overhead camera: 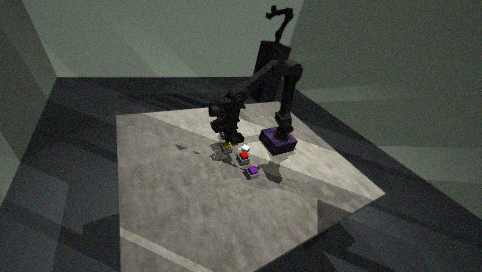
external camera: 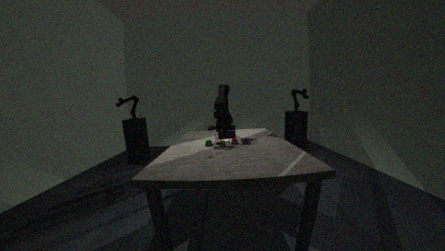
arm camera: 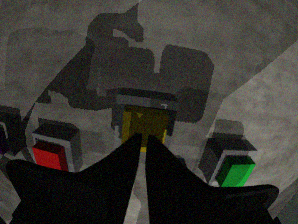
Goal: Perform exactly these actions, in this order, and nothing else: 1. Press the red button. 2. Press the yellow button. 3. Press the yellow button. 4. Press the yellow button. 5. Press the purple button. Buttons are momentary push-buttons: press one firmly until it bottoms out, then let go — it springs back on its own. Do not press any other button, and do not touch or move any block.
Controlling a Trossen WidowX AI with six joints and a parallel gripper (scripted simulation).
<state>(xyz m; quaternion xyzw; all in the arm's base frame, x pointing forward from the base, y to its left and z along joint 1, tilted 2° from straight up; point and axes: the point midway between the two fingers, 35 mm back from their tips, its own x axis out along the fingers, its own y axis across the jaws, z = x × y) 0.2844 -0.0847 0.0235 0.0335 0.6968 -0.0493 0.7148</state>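
Now: gripper tip 20 mm above the yellow button. The rest, counted from my gripper tip: red button (100 mm to the left, 40 mm behind, 20 mm below); small white block (90 mm behind, 40 mm to the left, 40 mm below); small dark block (70 mm behind, 40 mm below, 30 mm to the right).
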